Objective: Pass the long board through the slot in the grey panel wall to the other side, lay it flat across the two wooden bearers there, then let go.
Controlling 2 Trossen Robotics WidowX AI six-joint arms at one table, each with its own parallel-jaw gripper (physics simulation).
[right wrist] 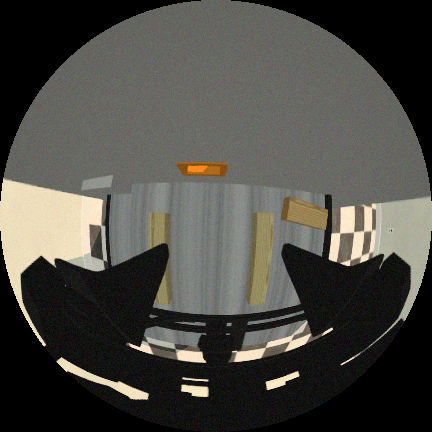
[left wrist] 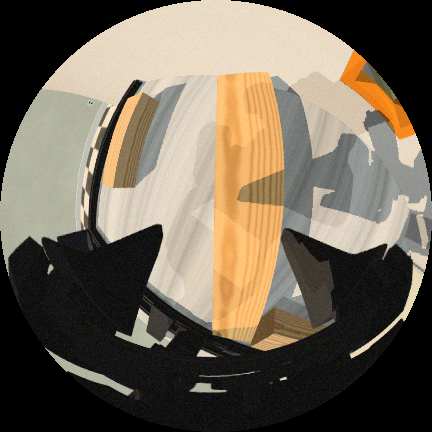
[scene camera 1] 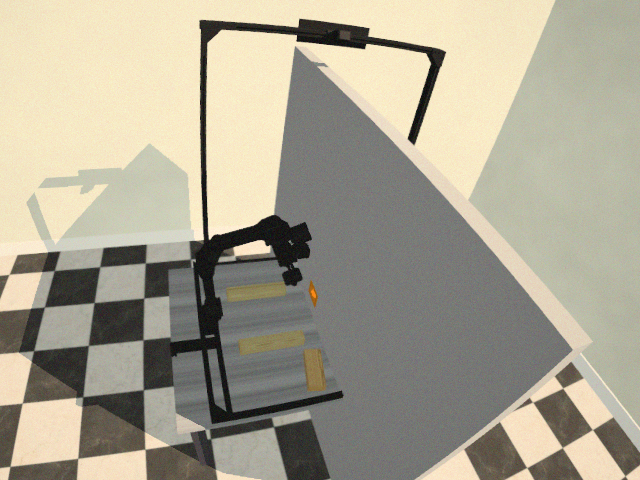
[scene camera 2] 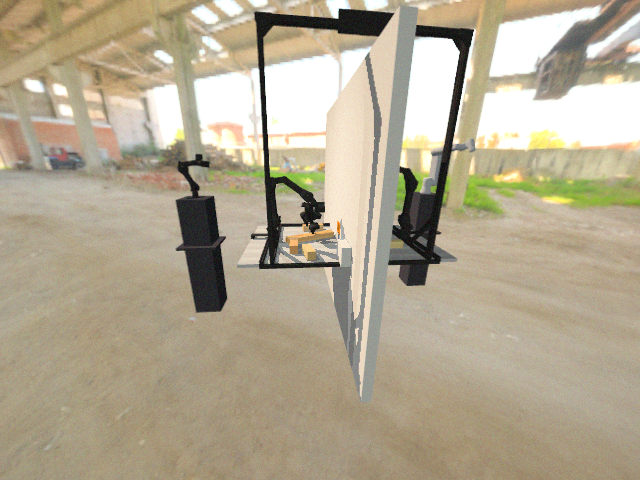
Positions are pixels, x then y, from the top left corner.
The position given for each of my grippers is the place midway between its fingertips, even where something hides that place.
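So you can picture it, my left gripper [left wrist: 224, 232] is open and holds nothing. My right gripper [scene camera 1: 291, 276] holds nothing, and it's open too.
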